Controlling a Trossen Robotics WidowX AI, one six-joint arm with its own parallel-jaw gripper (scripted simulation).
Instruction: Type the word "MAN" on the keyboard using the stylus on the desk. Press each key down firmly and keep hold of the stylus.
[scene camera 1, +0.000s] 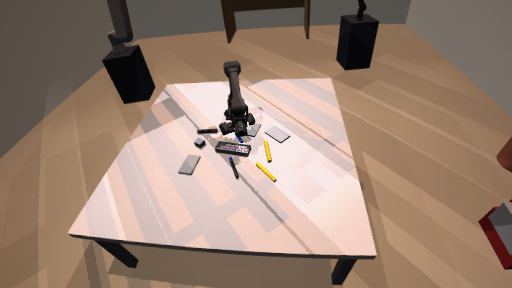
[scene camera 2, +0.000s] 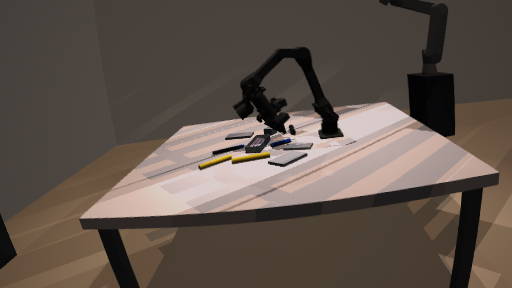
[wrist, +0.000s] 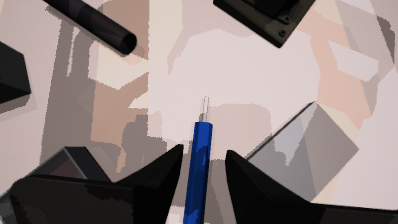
Labels:
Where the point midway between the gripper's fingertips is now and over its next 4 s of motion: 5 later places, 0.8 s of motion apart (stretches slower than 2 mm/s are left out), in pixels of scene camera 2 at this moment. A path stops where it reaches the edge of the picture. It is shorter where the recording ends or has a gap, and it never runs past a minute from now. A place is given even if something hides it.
My gripper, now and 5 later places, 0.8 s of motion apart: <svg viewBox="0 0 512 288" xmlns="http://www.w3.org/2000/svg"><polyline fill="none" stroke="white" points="283,132 283,136 284,141 283,133 279,133 260,126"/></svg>

